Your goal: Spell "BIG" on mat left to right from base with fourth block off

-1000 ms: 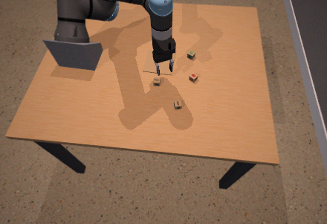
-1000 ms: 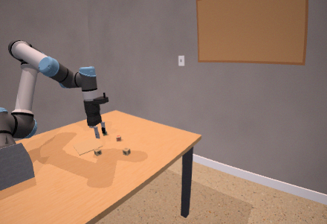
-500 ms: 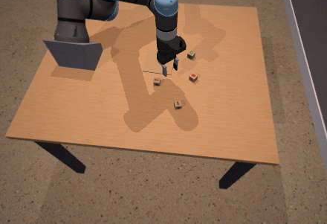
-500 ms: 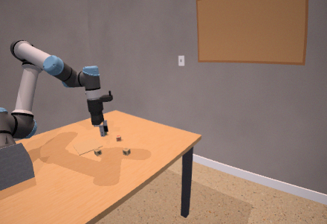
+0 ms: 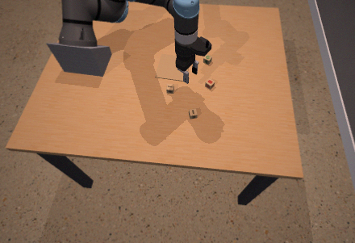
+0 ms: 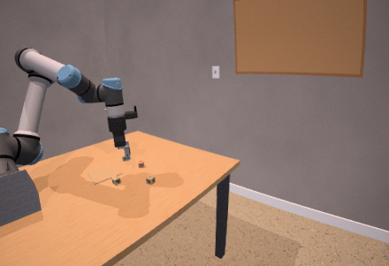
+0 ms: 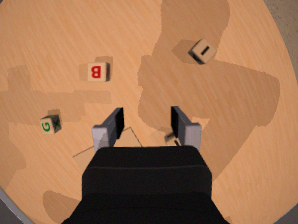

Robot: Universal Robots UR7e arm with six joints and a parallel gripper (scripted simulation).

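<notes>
Right now my hand is 8 cm short of the B block, 4 cm to the right of it and 10 cm above it. Also, from my hand: tan mat (9 cm behind, 12 cm to the left, 11 cm below).
</notes>
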